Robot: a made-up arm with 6 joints. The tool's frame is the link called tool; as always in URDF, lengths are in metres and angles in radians. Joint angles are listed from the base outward.
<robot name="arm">
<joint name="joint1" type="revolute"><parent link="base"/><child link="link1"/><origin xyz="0 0 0.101"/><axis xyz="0 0 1"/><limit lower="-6.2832" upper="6.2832"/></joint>
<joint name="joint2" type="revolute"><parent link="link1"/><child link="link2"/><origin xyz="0 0.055 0" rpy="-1.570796 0 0"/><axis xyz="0 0 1"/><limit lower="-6.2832" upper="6.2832"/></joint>
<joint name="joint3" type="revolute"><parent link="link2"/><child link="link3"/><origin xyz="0 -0.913 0"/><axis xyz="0 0 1"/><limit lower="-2.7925" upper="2.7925"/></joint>
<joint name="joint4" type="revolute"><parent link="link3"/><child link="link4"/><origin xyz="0 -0.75 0" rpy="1.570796 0 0"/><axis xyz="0 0 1"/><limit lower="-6.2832" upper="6.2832"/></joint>
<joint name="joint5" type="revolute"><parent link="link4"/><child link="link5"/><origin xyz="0 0 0" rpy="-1.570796 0 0"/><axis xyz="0 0 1"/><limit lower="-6.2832" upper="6.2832"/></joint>
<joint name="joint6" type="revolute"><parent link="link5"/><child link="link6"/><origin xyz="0 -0.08 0" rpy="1.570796 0 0"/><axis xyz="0 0 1"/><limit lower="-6.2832" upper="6.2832"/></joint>
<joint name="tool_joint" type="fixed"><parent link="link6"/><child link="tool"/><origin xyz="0 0 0"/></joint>
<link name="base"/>
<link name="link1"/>
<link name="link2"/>
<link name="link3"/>
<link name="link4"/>
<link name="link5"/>
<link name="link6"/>
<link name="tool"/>
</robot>
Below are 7 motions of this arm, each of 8 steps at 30 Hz.
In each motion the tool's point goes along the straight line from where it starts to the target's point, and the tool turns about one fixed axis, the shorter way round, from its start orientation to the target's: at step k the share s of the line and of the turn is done. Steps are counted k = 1, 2, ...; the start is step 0. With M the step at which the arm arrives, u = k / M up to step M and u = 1 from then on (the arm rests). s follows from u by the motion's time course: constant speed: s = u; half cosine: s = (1 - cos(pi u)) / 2; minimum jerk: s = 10 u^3 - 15 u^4 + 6 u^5.
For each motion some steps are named. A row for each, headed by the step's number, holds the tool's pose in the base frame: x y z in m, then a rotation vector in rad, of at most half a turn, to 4 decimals.
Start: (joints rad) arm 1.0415 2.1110 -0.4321 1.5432 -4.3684 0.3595
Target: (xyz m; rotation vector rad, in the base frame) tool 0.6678 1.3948 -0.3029 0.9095 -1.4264 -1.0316
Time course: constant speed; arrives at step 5
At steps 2, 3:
2: 0.6546 1.3750 -0.3903 0.8020 -1.4604 -1.0131
3: 0.6590 1.3816 -0.3612 0.8379 -1.4494 -1.0195

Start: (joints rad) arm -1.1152 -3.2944 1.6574 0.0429 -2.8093 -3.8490
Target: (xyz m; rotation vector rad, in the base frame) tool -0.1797 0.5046 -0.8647 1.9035 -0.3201 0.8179
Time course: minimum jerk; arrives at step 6
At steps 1, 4, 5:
1: -0.1856 0.5017 -0.8717 1.8955 -0.3609 0.8669
4: -0.1810 0.5040 -0.8662 1.9018 -0.3290 0.8286
5: -0.1799 0.5045 -0.8650 1.9032 -0.3216 0.8197

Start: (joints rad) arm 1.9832 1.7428 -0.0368 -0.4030 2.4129 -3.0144
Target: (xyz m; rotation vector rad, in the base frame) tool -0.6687 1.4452 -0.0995 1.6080 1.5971 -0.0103
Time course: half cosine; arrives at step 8
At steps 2, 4, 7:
2: -0.6641 1.4331 -0.1826 1.4243 1.5827 -0.1334
4: -0.6660 1.4381 -0.1482 1.5005 1.5900 -0.0833
7: -0.6685 1.4447 -0.1032 1.5998 1.5967 -0.0159

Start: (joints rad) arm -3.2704 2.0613 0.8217 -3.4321 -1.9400 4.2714
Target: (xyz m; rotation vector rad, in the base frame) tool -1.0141 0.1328 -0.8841 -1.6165 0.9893 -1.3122
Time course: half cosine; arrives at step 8
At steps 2, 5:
2: -0.9315 0.0919 -1.0210 -1.4356 0.8472 -1.4189
5: -0.9842 0.1180 -0.9336 -1.5517 0.9381 -1.3528

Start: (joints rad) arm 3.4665 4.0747 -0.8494 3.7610 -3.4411 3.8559
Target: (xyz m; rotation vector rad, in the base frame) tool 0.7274 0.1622 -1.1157 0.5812 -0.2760 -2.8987
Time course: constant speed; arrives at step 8
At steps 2, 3, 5, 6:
2: 0.7395 0.1957 -1.1154 0.5042 -0.2092 -2.7407
3: 0.7375 0.1901 -1.1155 0.5167 -0.2200 -2.7672
5: 0.7335 0.1790 -1.1156 0.5422 -0.2420 -2.8200
6: 0.7314 0.1734 -1.1156 0.5551 -0.2532 -2.8463

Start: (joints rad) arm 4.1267 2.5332 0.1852 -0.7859 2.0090 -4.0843
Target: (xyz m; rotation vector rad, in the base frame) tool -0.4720 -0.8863 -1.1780 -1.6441 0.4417 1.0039
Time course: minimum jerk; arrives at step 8
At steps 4, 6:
4: -0.4470 -0.7647 -1.2500 -1.5138 0.5194 0.9261
6: -0.4668 -0.8611 -1.1929 -1.6173 0.4583 0.9879

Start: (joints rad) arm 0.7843 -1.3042 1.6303 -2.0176 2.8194 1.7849
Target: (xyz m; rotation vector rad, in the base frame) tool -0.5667 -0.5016 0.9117 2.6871 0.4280 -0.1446
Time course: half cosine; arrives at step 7
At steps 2, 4, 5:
2: -0.5131 -0.4631 0.9701 2.6184 0.2621 -0.1972
4: -0.5410 -0.4831 0.9397 2.6553 0.3478 -0.1702
5: -0.5543 -0.4927 0.9252 2.6720 0.3890 -0.1571

